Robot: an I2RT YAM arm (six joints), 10 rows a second.
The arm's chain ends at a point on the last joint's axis. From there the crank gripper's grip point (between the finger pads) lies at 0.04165 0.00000 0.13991 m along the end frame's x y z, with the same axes.
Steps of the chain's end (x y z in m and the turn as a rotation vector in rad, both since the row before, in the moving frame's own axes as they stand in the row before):
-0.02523, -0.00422, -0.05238, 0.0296, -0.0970, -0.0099
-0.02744, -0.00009, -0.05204, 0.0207, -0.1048, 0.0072
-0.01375, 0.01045, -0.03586, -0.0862, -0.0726, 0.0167
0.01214, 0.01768, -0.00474, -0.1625, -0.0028, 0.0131
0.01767, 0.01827, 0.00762, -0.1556, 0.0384, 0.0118
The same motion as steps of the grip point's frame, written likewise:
-0.03900, -0.00876, -0.04907, 0.0296, -0.0970, -0.0099
-0.04229, -0.00278, -0.04848, 0.0207, -0.1048, 0.0072
-0.02410, 0.02322, -0.03376, -0.0862, -0.0726, 0.0167
0.01160, 0.04086, -0.00651, -0.1625, -0.0028, 0.0131
0.02286, 0.04034, 0.00420, -0.1556, 0.0384, 0.0118

